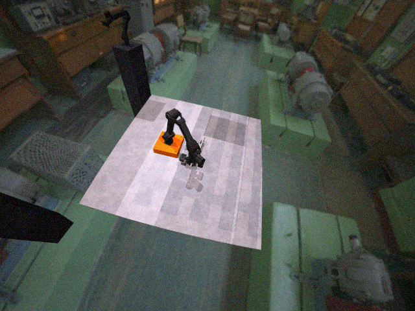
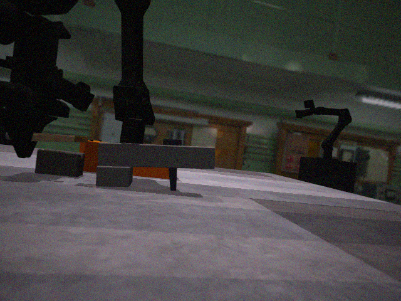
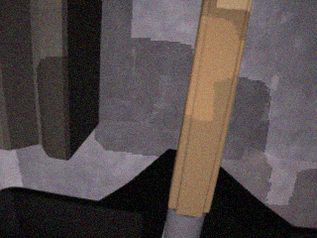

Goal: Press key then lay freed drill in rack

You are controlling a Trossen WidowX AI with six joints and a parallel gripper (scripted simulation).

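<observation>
Right now the tan drill is 4 cm to the left of my gripper tip and 4 cm above it. The rest, counted from my gripper tip: grey rack 7 cm behind, 2 cm to the left, 1 cm below; then dark key 23 cm to the left, 2 cm behind, 2 cm above.
</observation>
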